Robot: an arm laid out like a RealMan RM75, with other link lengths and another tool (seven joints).
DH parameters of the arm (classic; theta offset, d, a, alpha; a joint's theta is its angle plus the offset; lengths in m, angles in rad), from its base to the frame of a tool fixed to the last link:
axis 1: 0 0.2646 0 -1.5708
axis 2: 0 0 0 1.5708
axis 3: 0 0.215 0 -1.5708
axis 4: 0 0 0 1.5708
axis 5: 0 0.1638 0 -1.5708
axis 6: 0 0 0 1.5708
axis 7: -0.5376 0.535 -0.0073 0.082
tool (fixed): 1.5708 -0.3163 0 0
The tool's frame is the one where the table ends.
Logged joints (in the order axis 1, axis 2, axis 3, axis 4, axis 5, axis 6, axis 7), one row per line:
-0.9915, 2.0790, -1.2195, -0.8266, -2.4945, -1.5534, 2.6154
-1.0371, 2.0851, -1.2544, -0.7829, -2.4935, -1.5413, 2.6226
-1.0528, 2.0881, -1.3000, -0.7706, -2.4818, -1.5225, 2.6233
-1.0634, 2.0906, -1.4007, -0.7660, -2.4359, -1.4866, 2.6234
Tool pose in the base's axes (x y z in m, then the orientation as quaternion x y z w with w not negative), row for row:
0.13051, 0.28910, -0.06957, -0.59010, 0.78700, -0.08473, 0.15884
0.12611, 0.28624, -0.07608, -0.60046, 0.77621, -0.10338, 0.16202
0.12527, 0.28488, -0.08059, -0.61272, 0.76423, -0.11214, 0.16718
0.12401, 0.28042, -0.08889, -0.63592, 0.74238, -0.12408, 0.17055
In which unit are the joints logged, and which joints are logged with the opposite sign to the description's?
The joints are logged in radians. Opposite sign: axis 1.
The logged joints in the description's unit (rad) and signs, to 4 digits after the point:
0.9915, 2.0790, -1.2195, -0.8266, -2.4945, -1.5534, 2.6154
1.0371, 2.0851, -1.2544, -0.7829, -2.4935, -1.5413, 2.6226
1.0528, 2.0881, -1.3000, -0.7706, -2.4818, -1.5225, 2.6233
1.0634, 2.0906, -1.4007, -0.7660, -2.4359, -1.4866, 2.6234

